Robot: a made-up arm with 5 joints.
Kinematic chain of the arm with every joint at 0, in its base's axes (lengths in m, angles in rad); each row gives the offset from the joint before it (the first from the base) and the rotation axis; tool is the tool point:
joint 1: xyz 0 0 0.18 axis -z
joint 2: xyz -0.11 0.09 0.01 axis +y
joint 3: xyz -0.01 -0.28 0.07 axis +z
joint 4: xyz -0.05 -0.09 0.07 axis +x
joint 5: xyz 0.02 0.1 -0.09 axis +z
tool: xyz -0.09 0.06 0
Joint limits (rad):
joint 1: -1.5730..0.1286
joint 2: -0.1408..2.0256
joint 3: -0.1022..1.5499
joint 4: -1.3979..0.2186
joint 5: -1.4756..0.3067
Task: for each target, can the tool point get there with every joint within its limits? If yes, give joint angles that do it. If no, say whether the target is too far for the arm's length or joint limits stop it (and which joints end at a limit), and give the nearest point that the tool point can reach.
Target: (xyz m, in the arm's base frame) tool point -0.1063 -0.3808 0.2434
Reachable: yes | joints -0.1668 1.1069 0.4281 -1.2322 0.1440
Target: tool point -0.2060 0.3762 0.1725
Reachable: no: joint limits stop it (at a limit: joint 1, joint 2, joint 3) | nearest point -0.1892 -0.0338 0.2719 | short by 0.422 m
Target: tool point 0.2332 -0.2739 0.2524
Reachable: yes | joints -1.3456 0.0853 1.2547 0.0210 0.0826
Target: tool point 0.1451 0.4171 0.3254
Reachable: no: joint limits stop it (at a limit: joint 1, joint 2, joint 4) | nearest point 0.1716 0.0432 0.2852 | short by 0.377 m
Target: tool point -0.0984 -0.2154 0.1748
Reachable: yes | joints -0.3820 0.2886 1.0091 -0.4656 -1.2531
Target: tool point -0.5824 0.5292 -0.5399
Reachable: no: too far | nearest point -0.2200 -0.1448 0.0678 | short by 0.977 m
